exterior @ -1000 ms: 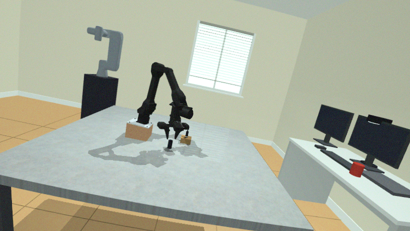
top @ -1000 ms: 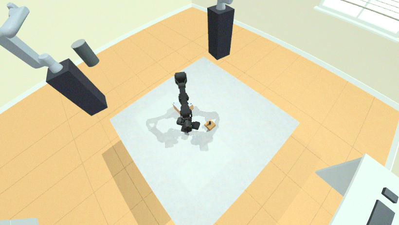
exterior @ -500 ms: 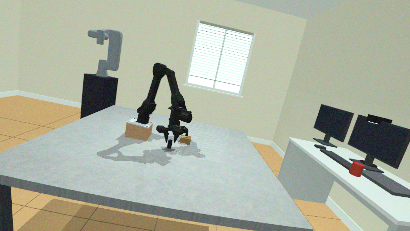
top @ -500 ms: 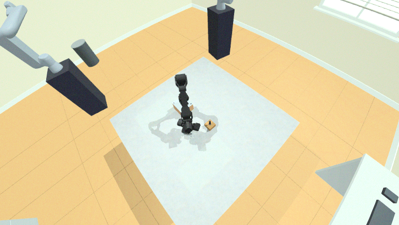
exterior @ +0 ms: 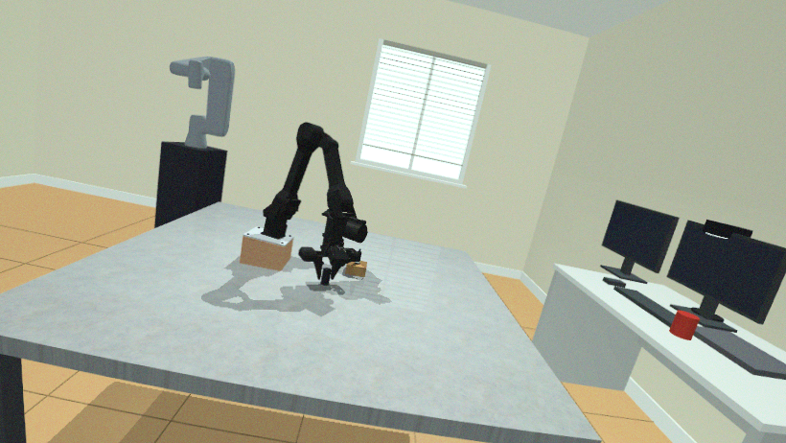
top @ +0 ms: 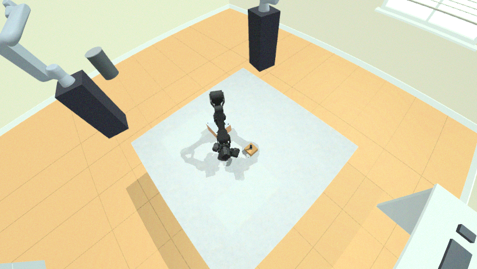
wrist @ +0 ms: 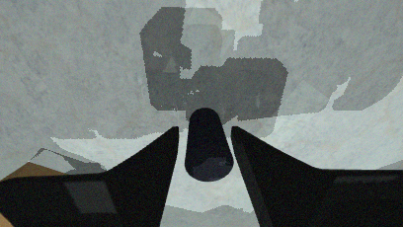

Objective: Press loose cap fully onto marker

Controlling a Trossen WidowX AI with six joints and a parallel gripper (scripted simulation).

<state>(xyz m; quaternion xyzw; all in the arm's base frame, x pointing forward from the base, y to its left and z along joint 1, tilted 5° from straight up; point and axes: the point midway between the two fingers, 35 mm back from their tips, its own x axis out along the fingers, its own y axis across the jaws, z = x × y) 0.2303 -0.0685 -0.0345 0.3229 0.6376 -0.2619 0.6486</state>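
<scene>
The tan holder block lies 170 mm to the left of my gripper tip and 60 mm ahead of it.
</scene>
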